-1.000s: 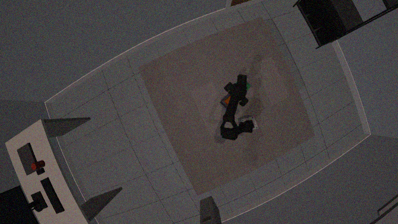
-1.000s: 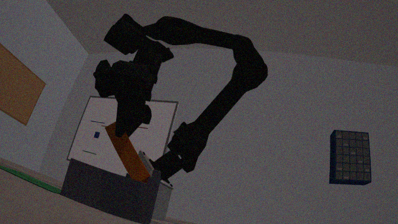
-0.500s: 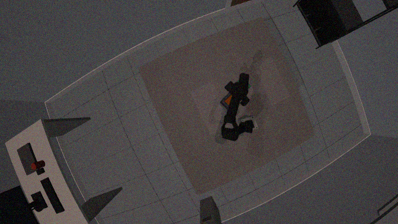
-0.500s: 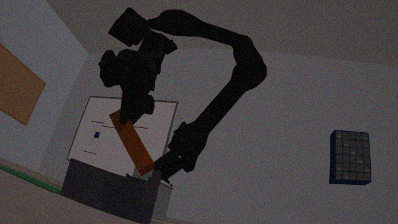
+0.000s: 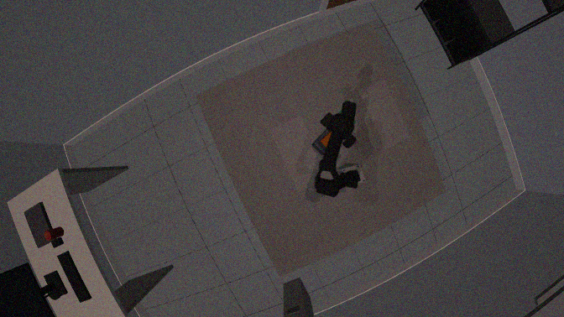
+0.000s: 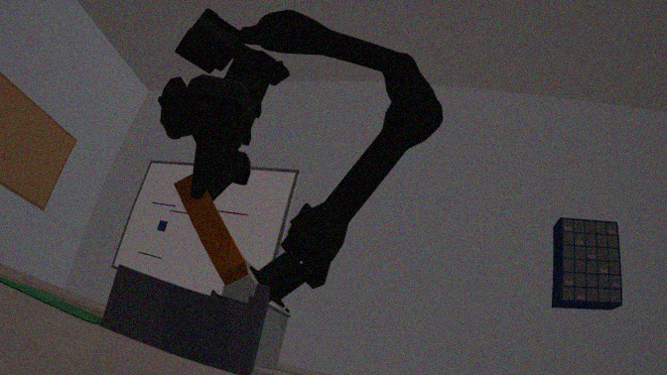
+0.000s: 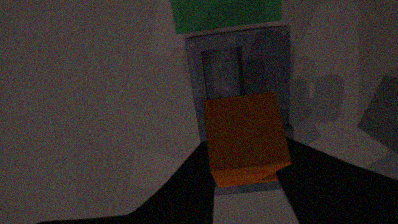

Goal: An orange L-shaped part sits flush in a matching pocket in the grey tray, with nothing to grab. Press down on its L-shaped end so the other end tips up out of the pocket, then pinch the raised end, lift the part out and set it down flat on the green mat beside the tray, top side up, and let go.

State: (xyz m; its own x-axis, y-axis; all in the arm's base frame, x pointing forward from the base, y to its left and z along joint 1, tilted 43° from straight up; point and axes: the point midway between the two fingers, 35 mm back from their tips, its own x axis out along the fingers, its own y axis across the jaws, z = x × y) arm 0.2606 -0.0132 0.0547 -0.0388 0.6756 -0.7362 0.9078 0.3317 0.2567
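Right now my gripper tip is 40 mm short of the green mat, 130 mm to the left of it and 170 mm above it. Also, from my gripper tip: tray wall (20 mm ahead, 10 mm to the left, 110 mm below); orange L-shaped part (30 mm behind, 20 mm to the left, 30 mm below).
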